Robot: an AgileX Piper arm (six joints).
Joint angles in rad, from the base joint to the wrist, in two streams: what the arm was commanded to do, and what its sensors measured. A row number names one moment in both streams.
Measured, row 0:
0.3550 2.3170 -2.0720 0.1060 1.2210 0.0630
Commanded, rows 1 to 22:
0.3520 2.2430 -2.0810 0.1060 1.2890 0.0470
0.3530 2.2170 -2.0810 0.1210 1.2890 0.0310
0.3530 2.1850 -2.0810 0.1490 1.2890 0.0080
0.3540 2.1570 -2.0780 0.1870 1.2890 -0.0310
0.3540 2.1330 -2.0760 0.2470 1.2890 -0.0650
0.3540 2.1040 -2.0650 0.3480 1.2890 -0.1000
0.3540 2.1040 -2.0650 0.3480 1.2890 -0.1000
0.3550 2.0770 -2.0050 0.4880 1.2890 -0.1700
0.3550 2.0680 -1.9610 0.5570 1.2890 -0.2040
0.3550 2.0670 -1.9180 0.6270 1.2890 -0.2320
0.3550 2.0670 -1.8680 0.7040 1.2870 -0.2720
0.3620 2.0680 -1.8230 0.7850 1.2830 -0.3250
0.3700 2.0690 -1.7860 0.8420 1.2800 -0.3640
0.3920 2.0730 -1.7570 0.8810 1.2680 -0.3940
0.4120 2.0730 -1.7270 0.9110 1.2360 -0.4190
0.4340 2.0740 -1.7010 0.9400 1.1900 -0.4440
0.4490 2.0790 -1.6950 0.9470 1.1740 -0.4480
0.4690 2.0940 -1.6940 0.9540 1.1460 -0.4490
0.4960 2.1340 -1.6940 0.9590 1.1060 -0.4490
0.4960 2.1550 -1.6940 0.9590 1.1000 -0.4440
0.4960 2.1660 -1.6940 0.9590 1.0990 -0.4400
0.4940 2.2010 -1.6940 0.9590 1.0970 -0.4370
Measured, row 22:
0.4960 2.1730 -1.6970 0.9530 1.1040 -0.4270
